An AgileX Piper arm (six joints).
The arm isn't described. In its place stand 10 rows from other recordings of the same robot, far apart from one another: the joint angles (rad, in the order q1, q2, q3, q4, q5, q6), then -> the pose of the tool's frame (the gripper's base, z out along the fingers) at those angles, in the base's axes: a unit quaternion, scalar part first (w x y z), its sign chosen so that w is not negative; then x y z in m.
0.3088, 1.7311, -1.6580, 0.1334, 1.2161, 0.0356 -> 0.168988 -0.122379 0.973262 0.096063 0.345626 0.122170 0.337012
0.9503, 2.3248, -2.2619, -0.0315, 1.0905, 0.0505 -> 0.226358 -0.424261 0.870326 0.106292 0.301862 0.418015 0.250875
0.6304, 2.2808, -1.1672, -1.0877, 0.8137, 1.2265 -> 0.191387 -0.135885 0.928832 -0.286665 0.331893 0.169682 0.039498
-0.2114, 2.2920, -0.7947, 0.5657, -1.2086, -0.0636 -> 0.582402 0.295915 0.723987 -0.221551 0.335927 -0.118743 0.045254
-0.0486, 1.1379, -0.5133, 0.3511, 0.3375, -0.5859 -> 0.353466 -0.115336 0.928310 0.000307 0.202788 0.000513 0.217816
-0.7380, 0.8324, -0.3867, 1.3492, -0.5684, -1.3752 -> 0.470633 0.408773 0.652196 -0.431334 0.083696 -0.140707 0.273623
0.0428, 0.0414, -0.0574, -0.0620, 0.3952, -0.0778 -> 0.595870 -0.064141 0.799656 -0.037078 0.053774 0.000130 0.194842
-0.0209, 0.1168, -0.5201, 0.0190, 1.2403, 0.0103 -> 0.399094 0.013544 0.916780 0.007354 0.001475 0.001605 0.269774
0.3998, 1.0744, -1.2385, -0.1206, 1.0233, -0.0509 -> 0.392613 -0.214154 0.894381 0.008672 0.189643 0.069987 0.410424
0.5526, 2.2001, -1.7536, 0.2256, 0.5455, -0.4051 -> 0.317535 -0.368913 0.866544 0.110344 0.417100 0.269629 0.190555
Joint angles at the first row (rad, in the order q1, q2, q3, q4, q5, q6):
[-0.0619, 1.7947, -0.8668, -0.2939, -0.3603, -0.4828]
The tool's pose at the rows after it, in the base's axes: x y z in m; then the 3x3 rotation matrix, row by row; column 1 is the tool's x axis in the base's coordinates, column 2 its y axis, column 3 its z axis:
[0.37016, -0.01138, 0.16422], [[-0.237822, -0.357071, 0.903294], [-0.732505, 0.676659, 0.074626], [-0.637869, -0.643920, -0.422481]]
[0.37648, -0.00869, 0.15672], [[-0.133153, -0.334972, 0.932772], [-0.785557, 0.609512, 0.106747], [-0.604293, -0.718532, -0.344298]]
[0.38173, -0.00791, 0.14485], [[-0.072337, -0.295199, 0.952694], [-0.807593, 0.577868, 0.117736], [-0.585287, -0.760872, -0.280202]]
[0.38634, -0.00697, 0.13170], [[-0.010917, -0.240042, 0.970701], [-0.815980, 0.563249, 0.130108], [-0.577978, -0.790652, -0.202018]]
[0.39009, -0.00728, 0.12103], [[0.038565, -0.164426, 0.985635], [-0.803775, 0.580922, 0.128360], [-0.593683, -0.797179, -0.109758]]
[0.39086, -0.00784, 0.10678], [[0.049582, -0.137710, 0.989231], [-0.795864, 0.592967, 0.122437], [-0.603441, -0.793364, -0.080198]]
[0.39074, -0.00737, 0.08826], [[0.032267, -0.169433, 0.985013], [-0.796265, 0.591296, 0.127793], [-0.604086, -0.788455, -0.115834]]
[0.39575, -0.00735, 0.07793], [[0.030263, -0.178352, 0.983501], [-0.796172, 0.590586, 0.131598], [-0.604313, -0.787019, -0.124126]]
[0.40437, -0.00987, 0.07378], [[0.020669, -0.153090, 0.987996], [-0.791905, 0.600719, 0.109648], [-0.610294, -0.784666, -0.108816]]
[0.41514, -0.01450, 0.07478], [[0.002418, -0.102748, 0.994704], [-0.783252, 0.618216, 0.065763], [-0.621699, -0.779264, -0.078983]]
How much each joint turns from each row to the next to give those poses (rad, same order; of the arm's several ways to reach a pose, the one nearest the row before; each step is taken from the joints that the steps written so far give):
[-0.0011, 0.0522, -0.0001, -0.0003, -0.1098, -0.1053]
[0.0000, 0.0503, 0.0000, 0.0002, -0.1368, -0.1012]
[0.0000, 0.0604, -0.0002, 0.0254, -0.1258, -0.0766]
[0.0000, 0.0691, -0.0020, 0.0179, -0.1461, -0.0519]
[0.0000, 0.0662, -0.0058, 0.0270, -0.1512, -0.0177]
[0.0000, 0.0571, -0.0021, 0.0165, -0.0827, -0.0075]
[0.0000, 0.0524, -0.0050, -0.0046, -0.0111, -0.0039]
[0.0000, 0.0407, -0.0275, -0.0037, -0.0049, -0.0003]
[0.0000, 0.0312, -0.0407, 0.0248, -0.0045, 0.0000]
[0.0000, 0.0214, -0.0484, 0.0487, -0.0008, 0.0000]

